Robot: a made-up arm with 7 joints. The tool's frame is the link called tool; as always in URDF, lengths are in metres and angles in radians.
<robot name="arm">
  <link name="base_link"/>
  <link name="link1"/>
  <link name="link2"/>
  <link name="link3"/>
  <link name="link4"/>
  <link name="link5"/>
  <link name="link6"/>
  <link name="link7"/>
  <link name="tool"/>
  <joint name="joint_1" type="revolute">
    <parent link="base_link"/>
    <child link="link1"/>
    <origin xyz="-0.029 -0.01 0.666"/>
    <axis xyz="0 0 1"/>
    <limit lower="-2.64" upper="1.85"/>
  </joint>
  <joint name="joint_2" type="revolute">
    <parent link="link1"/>
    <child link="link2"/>
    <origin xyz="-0.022 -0.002 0" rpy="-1.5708 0 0"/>
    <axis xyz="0 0 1"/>
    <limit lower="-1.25" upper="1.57"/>
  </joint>
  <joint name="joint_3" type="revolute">
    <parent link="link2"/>
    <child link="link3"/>
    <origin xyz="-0.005 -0.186 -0.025" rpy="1.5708 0 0"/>
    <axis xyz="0 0 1"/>
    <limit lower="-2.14" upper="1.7"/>
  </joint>
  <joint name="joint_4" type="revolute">
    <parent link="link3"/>
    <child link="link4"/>
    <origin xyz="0.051 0.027 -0.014" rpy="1.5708 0 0"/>
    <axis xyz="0 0 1"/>
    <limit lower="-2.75" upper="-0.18"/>
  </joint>
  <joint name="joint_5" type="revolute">
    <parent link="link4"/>
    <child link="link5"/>
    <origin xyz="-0.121 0.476 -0.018" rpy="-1.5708 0 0"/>
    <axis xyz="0 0 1"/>
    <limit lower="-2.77" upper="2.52"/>
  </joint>
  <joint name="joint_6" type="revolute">
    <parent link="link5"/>
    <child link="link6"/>
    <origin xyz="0.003 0.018 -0.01" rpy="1.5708 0 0"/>
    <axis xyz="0 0 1"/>
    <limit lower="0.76" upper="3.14"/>
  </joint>
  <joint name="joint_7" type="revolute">
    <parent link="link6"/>
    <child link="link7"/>
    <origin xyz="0.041 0.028 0.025" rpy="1.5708 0 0"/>
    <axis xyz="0 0 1"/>
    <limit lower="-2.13" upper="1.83"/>
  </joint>
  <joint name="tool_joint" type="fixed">
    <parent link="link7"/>
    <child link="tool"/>
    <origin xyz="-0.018 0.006 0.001" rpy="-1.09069 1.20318 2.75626"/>
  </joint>
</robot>
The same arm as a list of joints. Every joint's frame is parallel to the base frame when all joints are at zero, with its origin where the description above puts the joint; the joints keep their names.
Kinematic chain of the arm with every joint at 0, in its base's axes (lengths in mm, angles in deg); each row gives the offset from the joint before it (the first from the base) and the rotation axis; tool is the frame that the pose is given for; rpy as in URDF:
joint_1: xyz -29 -10 666 axis +z
joint_2: xyz -22 -2 0 axis +y
joint_3: xyz -5 -25 186 axis +z
joint_4: xyz 51 27 -14 axis -y
joint_5: xyz -121 18 476 axis +z
joint_6: xyz 3 18 -10 axis -y
joint_7: xyz 41 -25 28 axis -z
tool: xyz -18 -6 -1 rpy 117.51 -68.94 -157.92
Joint limits (deg, base to tool): -151.26..106 -71.62..89.95 -122.61..97.4 -157.56..-10.31 -158.71..144.39 43.54..179.91 -122.04..104.85

